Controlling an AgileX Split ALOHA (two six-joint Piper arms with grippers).
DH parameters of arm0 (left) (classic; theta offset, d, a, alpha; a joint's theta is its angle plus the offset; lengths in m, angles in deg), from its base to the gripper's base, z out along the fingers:
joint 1: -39.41 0.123 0 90
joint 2: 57.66 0 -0.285 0
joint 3: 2.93 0 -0.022 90
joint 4: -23.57 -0.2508 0 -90
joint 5: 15.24 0 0.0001 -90
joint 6: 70.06 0.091 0 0
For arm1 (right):
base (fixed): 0 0 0 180
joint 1: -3.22 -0.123 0 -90
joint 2: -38.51 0 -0.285 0
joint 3: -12.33 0 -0.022 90
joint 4: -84.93 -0.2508 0 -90
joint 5: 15.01 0 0.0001 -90
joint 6: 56.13 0.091 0 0
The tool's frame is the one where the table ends.
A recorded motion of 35 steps. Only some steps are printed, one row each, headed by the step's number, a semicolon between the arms.
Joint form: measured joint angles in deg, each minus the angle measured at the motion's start. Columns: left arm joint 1, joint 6, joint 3, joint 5, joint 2, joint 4; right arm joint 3, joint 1, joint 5, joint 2, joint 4, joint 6.
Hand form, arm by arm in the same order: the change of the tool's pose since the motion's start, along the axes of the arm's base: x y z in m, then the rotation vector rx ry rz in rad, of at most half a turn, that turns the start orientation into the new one. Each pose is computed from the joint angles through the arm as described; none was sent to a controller.
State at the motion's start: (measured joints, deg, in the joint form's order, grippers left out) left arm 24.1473 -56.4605 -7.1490 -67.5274 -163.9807 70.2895; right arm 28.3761 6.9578 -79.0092 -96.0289 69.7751 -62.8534
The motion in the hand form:
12: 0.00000 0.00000 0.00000 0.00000 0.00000 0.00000; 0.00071 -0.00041 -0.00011 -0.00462 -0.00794 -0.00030
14: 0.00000 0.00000 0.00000 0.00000 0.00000 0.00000; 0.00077 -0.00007 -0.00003 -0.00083 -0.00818 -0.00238
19: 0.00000 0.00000 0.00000 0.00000 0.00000 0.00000; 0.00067 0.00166 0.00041 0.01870 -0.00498 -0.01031
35: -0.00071 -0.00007 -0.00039 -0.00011 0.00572 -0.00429; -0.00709 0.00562 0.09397 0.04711 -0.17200 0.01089
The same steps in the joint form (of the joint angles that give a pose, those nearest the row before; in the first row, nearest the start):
12: 0.00 0.00 0.00 0.00 0.00 0.00; 0.00 0.00 0.49 0.00 0.20 0.00
14: 0.00 0.00 0.00 0.00 0.00 0.00; 0.00 0.00 0.49 0.00 -0.05 0.00
19: 0.00 0.00 0.00 0.00 0.00 0.00; 0.00 0.00 0.21 0.00 -1.27 -0.06
35: 0.00 0.00 -0.07 -0.36 0.00 0.00; 3.85 0.00 -4.80 10.27 -3.07 -0.48

